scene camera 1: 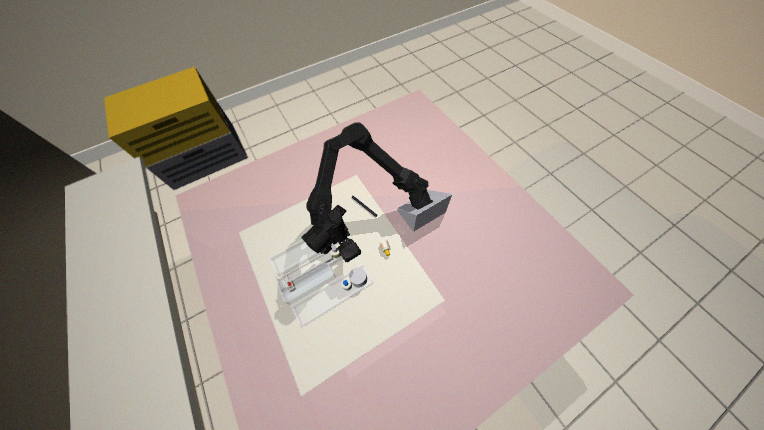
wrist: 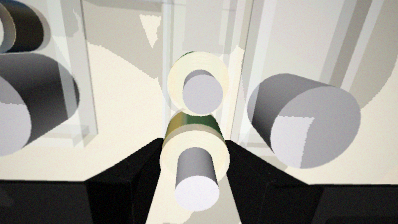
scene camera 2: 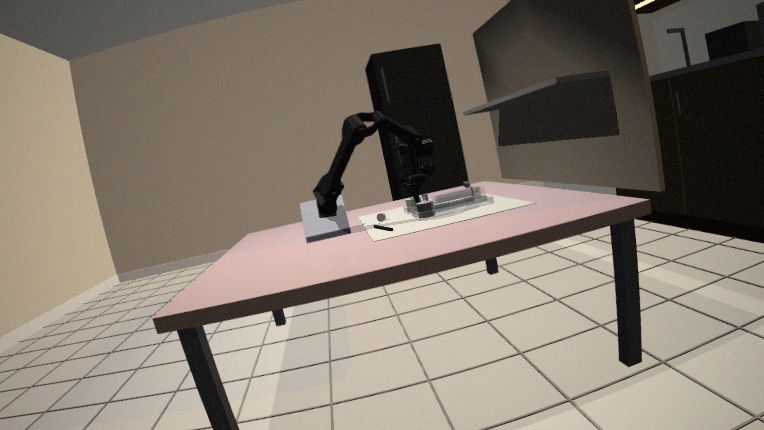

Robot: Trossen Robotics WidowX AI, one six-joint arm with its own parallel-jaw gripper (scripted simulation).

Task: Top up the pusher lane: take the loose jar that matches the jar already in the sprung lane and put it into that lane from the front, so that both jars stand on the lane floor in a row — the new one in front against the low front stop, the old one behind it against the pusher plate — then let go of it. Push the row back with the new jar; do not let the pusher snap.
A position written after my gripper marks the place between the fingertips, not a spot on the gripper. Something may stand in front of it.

Observation:
In view: my gripper [scene camera 2: 415, 201], a cream jar [wrist: 194, 157], a cream jar [wrist: 199, 83] and a clear lane rack [scene camera 1: 318, 276].
My gripper also shows in the wrist view [wrist: 194, 145].

